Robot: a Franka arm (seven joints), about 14 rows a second.
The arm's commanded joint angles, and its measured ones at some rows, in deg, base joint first. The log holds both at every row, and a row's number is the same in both.
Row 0, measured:
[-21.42 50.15 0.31 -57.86 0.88 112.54 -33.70]
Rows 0 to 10, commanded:
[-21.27 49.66 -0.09 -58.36 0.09 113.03 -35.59]
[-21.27 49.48 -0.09 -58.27 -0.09 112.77 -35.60]
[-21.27 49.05 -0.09 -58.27 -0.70 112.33 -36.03]
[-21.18 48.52 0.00 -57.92 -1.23 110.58 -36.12]
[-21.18 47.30 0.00 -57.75 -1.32 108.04 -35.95]
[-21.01 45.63 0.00 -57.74 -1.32 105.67 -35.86]
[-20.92 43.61 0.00 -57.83 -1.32 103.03 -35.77]
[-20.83 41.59 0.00 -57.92 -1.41 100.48 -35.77]
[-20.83 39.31 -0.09 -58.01 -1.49 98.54 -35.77]
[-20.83 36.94 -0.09 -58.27 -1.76 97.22 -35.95]
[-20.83 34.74 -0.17 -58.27 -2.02 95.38 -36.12]
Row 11, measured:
[-21.24 40.60 0.29 -56.25 -0.91 98.51 -34.84]
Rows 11 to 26, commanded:
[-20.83 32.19 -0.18 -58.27 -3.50 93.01 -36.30]
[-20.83 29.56 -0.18 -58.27 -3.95 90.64 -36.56]
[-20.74 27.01 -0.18 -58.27 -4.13 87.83 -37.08]
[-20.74 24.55 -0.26 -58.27 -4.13 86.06 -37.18]
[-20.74 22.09 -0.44 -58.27 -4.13 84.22 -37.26]
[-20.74 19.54 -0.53 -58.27 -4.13 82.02 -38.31]
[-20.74 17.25 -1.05 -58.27 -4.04 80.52 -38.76]
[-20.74 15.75 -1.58 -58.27 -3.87 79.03 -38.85]
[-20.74 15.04 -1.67 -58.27 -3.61 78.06 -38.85]
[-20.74 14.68 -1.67 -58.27 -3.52 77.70 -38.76]
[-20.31 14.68 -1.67 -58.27 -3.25 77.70 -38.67]
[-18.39 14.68 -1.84 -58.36 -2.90 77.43 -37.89]
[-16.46 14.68 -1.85 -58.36 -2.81 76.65 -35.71]
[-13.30 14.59 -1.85 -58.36 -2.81 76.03 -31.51]
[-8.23 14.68 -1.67 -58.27 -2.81 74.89 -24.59]
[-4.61 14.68 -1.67 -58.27 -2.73 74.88 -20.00]
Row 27, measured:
[-11.57 15.52 -0.92 -58.26 -2.76 76.02 -28.35]
